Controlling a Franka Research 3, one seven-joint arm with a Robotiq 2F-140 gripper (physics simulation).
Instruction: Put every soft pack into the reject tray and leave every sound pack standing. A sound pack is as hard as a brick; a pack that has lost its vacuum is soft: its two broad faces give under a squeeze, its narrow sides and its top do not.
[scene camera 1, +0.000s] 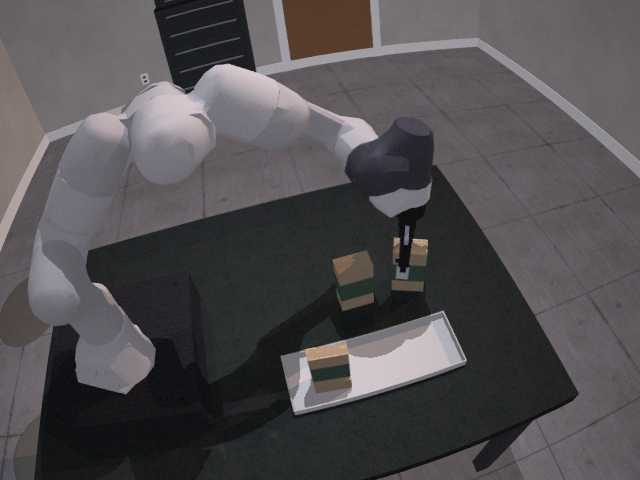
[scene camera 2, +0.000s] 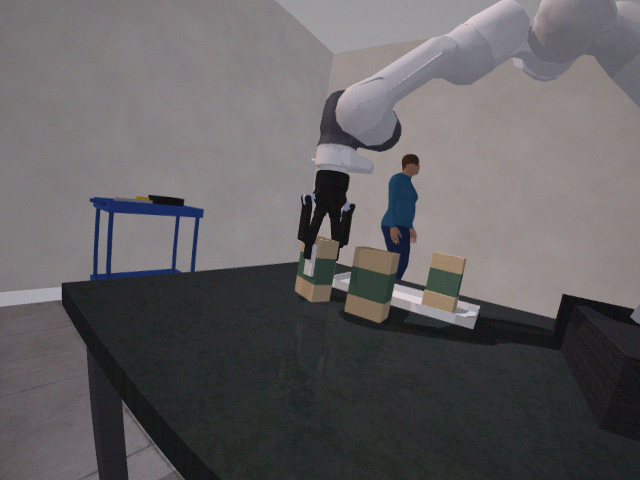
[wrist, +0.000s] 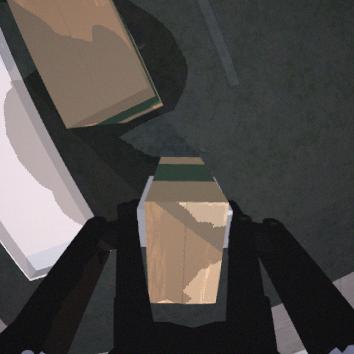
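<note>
My gripper (scene camera 1: 406, 266) (scene camera 2: 324, 259) (wrist: 181, 190) is shut on the right-hand pack (scene camera 1: 417, 274) (scene camera 2: 324, 269) (wrist: 185, 260), tan with a green band. Its pads lie against the two broad faces; in scene camera 1 the far pad is hidden. The pack stands upright on the table. I cannot tell whether its faces give. A second pack (scene camera 1: 354, 283) (scene camera 2: 371, 283) (wrist: 95, 60) stands upright beside it, apart from the fingers. A third pack (scene camera 1: 329, 367) (scene camera 2: 444, 282) stands in the white reject tray (scene camera 1: 403, 361) (scene camera 2: 434, 312) (wrist: 25, 200), at the end nearer the arm's base.
The dark table (scene camera 1: 248, 258) (scene camera 2: 258, 387) carries the arm's dark base block (scene camera 1: 155, 310) (scene camera 2: 599, 361). The tray lies close to the two packs outside it. A blue cart (scene camera 2: 149, 209) and a person (scene camera 2: 402, 206) stand beyond the table.
</note>
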